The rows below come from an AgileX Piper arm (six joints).
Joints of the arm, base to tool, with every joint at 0 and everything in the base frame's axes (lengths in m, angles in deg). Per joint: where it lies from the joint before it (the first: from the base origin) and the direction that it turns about. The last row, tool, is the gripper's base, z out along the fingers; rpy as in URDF.
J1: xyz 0 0 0.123 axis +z
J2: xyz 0 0 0 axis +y
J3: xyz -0.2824 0 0.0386 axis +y
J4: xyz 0.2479 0 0.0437 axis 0.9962 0 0.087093
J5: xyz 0 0 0 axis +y
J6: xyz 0.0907 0 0.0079 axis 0.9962 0 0.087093
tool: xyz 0 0 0 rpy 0 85 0
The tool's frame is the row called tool.
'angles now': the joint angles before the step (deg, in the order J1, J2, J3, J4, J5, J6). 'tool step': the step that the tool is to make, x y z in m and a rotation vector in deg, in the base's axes. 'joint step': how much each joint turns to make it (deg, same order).
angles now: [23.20, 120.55, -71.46, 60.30, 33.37, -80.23]
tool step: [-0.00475, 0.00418, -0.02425, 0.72, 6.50, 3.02]
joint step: [0.00, 4.13, -1.04, 0.00, 5.12, 0.12]
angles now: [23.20, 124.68, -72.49, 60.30, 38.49, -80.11]
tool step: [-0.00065, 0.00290, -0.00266, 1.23, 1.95, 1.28]
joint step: [0.00, 1.00, -0.88, 0.44, 2.56, -0.11]
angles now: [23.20, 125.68, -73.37, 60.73, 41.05, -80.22]
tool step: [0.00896, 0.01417, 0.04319, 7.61, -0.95, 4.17]
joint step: [0.00, -2.23, -5.74, 1.96, 8.61, 0.00]
